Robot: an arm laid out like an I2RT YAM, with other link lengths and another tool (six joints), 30 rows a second.
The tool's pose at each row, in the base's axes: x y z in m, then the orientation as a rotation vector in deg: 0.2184 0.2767 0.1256 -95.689 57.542 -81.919; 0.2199 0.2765 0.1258 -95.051 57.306 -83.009; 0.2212 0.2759 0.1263 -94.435 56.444 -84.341; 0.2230 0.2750 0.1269 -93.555 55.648 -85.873; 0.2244 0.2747 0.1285 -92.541 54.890 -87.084; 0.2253 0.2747 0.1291 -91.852 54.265 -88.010; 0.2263 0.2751 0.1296 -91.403 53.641 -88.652; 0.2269 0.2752 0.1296 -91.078 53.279 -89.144; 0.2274 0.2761 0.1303 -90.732 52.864 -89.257; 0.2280 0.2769 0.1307 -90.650 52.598 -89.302; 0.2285 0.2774 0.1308 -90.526 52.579 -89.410; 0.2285 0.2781 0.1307 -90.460 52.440 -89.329
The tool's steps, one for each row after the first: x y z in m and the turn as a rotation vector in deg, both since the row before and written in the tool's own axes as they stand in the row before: 0.0004 -0.0003 0.0015 0.547 0.787 -0.273; 0.0009 -0.0003 0.0012 0.926 0.701 -0.620; 0.0012 -0.0003 0.0017 1.031 0.931 -0.561; 0.0011 -0.0014 0.0013 1.081 0.773 -0.304; 0.0003 -0.0006 0.0009 0.798 0.556 -0.305; -0.0001 -0.0007 0.0010 0.657 0.306 -0.289; -0.0001 -0.0001 0.0006 0.414 0.276 -0.200; -0.0004 -0.0011 0.0005 0.471 0.013 0.014; -0.0005 -0.0007 0.0006 0.220 -0.049 -0.057; -0.0004 -0.0003 0.0005 0.082 0.099 0.004; -0.0007 -0.0003 0.0000 0.132 -0.087 0.044
